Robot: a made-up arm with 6 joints.
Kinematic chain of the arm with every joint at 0, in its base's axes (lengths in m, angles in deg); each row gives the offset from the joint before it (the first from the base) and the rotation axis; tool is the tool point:
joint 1: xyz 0 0 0.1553 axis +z
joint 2: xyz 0 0 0 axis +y
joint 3: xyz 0 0 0.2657 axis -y
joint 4: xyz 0 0 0 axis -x
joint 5: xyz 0.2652 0 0 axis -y
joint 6: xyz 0 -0.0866 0 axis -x
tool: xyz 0 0 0
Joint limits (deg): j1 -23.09..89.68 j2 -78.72..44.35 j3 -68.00..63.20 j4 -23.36..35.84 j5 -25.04..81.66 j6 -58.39..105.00
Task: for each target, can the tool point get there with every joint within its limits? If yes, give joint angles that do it. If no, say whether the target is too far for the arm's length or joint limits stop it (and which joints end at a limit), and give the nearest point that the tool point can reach.
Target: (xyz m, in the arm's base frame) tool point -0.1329 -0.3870 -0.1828
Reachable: no: joint limits stop it (at a limit: joint 1, joint 2) | nearest point 0.0677 -0.1230 0.0910 | short by 0.430 m
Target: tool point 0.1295 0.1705 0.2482
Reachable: yes | joints 76.58 -1.16 -43.11 4.02 14.01 4.18
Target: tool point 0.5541 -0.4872 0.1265
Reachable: no: too far | nearest point 0.3614 -0.2482 0.2416 | short by 0.328 m
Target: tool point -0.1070 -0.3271 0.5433
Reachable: yes | joints 59.26 -57.15 48.46 29.69 -13.03 -13.89
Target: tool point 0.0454 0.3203 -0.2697
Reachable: no: joint limits stop it (at a limit: joint 1, joint 2, joint 4) | nearest point 0.0716 0.2432 0.0816 | short by 0.361 m
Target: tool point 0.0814 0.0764 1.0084
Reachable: no: too far | nearest point 0.0705 0.0472 0.6837 | short by 0.326 m
